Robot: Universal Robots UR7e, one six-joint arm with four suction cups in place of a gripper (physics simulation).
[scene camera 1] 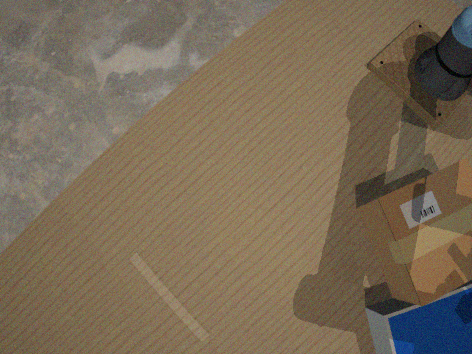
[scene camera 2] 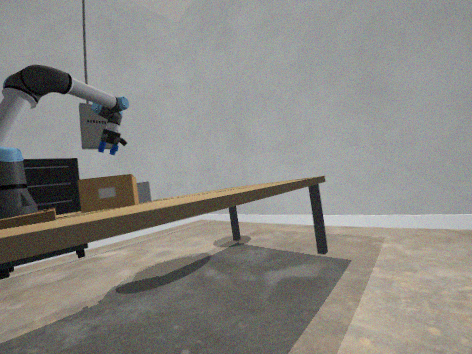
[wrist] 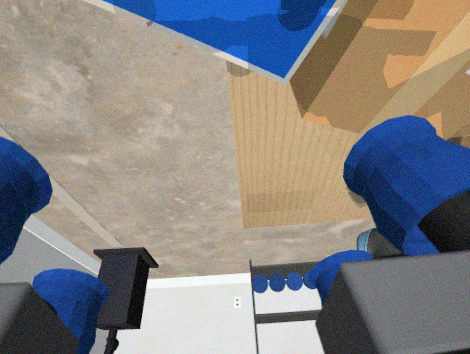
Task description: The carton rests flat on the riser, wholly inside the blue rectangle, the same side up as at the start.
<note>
My suction head [wrist: 403, 170] carries nothing. A brown carton [scene camera 1: 413, 230] rests on the table.
The brown carton is seen too in scene camera 2 [scene camera 2: 100, 193] and in the wrist view [wrist: 363, 70].
</note>
